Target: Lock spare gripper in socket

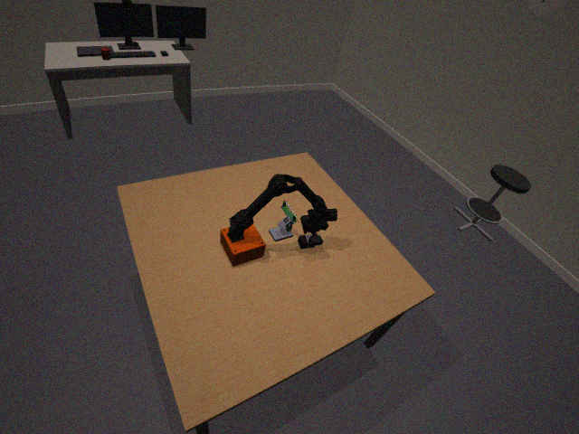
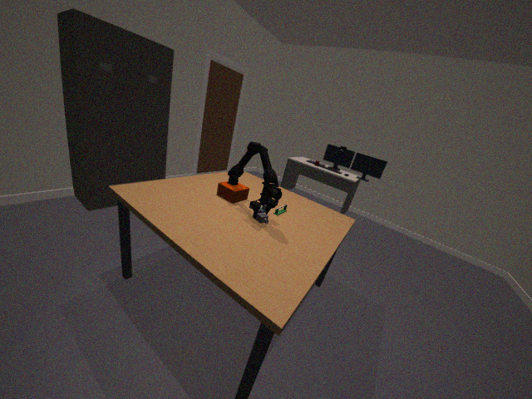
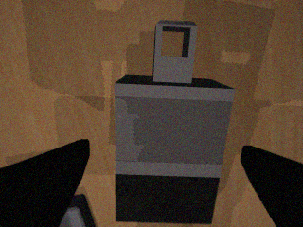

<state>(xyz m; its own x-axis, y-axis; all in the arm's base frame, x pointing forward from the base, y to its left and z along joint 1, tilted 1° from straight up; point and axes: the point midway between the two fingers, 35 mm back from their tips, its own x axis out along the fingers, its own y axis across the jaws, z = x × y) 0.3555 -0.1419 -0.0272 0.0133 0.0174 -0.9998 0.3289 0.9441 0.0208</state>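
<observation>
My gripper tip is now 1 cm short of the spare gripper and 1 cm above it. Also, from my gripper tip: grey mount 7 cm behind, 12 cm to the left, 2 cm above; green holder 4 cm ahead, 23 cm to the left, 1 cm below.
</observation>
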